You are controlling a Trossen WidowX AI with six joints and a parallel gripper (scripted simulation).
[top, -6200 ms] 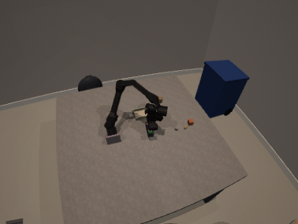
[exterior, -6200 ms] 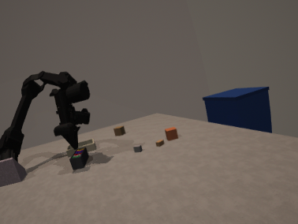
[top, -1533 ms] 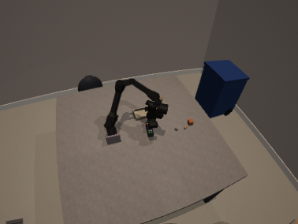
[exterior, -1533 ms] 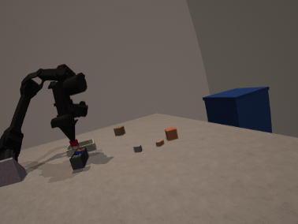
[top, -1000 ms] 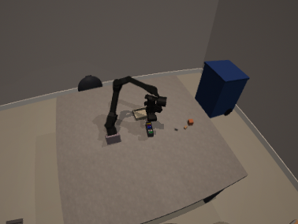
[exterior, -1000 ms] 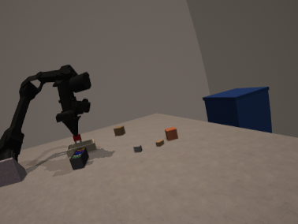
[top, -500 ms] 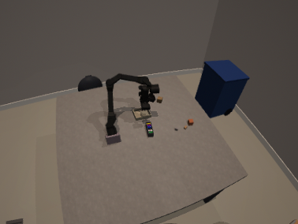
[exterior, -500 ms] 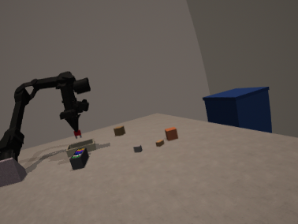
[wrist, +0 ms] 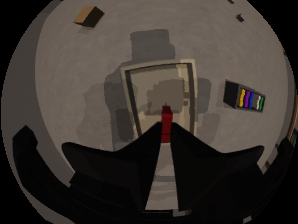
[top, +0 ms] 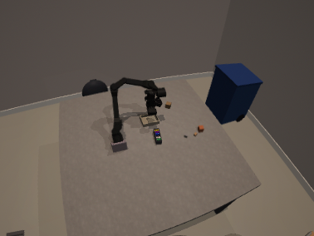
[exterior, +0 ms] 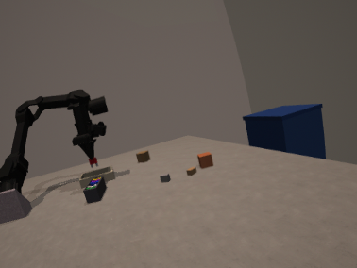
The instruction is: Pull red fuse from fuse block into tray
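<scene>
Now: gripper tip 10 mm above the red fuse. Also, from my gripper tip: beige tray: 80 mm below.
</scene>
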